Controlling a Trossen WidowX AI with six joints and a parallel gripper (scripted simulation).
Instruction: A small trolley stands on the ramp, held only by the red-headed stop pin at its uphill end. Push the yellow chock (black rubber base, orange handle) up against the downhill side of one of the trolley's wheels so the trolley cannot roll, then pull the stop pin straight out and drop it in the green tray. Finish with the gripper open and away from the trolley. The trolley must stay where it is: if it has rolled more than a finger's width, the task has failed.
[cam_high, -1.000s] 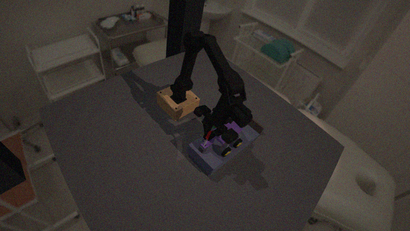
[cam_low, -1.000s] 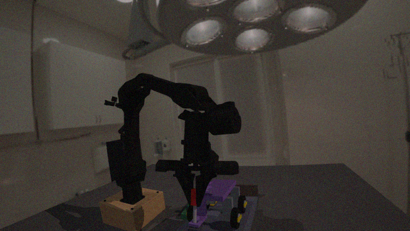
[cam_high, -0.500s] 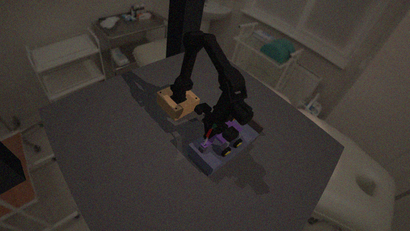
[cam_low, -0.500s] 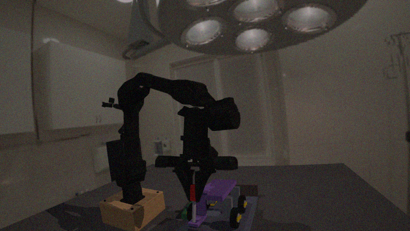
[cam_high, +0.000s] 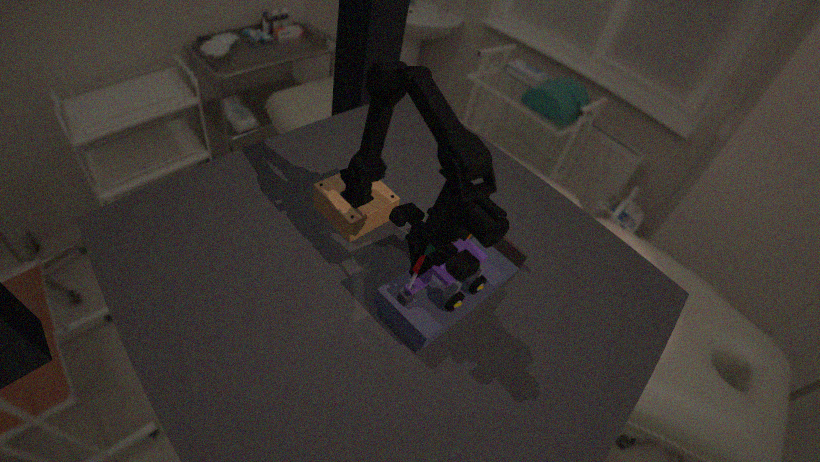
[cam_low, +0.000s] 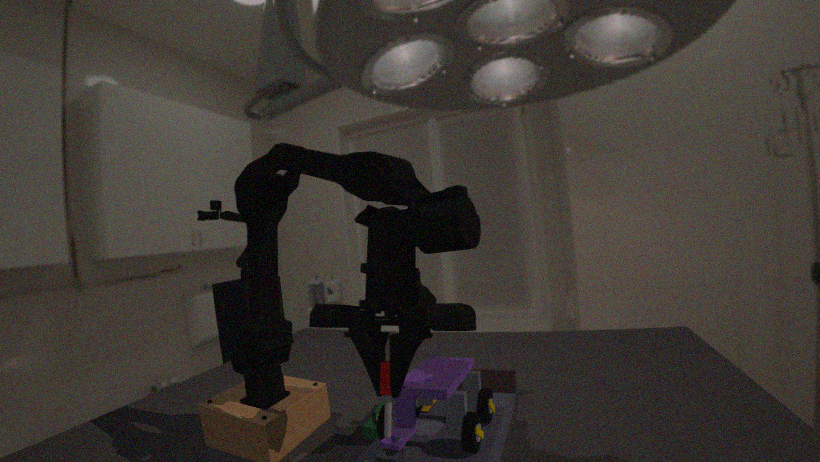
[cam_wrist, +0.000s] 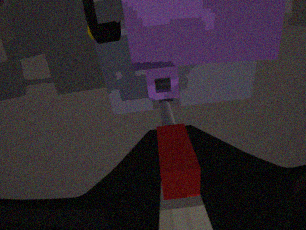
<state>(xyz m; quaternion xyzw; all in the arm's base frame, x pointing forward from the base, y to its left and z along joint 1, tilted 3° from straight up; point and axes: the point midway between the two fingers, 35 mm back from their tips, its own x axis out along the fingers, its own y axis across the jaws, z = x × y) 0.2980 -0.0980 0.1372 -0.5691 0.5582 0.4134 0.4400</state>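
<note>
Now: the green tray 11 cm behind my gripper tip, 21 cm to the left of it and 17 cm below it. From my gripper tip the other things lie so: purple trolley (2 cm ahead, 10 cm to the left, 6 cm below); ramp (2 cm ahead, 9 cm to the left, 12 cm below); red-headed stop pin (right at my gripper tip).
</note>
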